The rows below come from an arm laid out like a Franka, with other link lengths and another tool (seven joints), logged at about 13 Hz.
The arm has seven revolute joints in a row. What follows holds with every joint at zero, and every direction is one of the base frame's.
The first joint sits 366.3 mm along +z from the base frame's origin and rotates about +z.
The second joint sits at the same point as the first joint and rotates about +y.
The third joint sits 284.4 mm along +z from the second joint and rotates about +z.
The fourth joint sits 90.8 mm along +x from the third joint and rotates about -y.
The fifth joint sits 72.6 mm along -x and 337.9 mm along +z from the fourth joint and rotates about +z.
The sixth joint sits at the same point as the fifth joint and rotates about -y.
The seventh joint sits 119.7 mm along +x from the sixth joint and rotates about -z.
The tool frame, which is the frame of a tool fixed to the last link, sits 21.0 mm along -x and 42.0 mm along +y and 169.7 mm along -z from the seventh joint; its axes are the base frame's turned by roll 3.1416, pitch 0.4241 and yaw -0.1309 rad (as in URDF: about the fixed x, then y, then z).
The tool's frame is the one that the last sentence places.
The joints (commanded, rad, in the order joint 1, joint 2, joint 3, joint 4, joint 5, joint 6, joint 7), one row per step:
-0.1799 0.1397 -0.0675 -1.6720 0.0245 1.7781 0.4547
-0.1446 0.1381 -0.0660 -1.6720 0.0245 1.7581 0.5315
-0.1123 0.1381 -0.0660 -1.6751 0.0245 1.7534 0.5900
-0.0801 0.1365 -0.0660 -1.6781 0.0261 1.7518 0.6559
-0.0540 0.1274 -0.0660 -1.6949 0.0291 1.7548 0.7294
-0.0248 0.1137 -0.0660 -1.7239 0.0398 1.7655 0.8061
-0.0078 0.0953 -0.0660 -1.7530 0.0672 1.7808 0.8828
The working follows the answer.
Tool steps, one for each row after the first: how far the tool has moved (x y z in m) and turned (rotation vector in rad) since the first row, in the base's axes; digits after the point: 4 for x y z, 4 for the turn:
0.0030 0.0214 -0.0015 0.0017 0.0197 -0.0396
0.0063 0.0399 -0.0036 0.0003 0.0288 -0.0657
0.0098 0.0583 -0.0043 -0.0011 0.0331 -0.0997
0.0105 0.0733 -0.0065 -0.0010 0.0393 -0.1479
0.0096 0.0909 -0.0104 0.0060 0.0457 -0.1983
0.0091 0.1031 -0.0102 0.0297 0.0448 -0.2654

Tool pose at each row, in the base's axes (x y z in m, rotation vector in rad; rounded; the steps above come from the unrounded poses):
0.5834 -0.0941 0.4524 -2.6442 1.1797 0.6228
0.5864 -0.0727 0.4509 -2.6123 1.2333 0.6440
0.5897 -0.0542 0.4488 -2.5928 1.2687 0.6513
0.5932 -0.0358 0.4481 -2.5666 1.3121 0.6505
0.5939 -0.0208 0.4459 -2.5269 1.3716 0.6498
0.5931 -0.0032 0.4421 -2.4786 1.4280 0.6517
0.5925 0.0090 0.4422 -2.4022 1.4884 0.6465

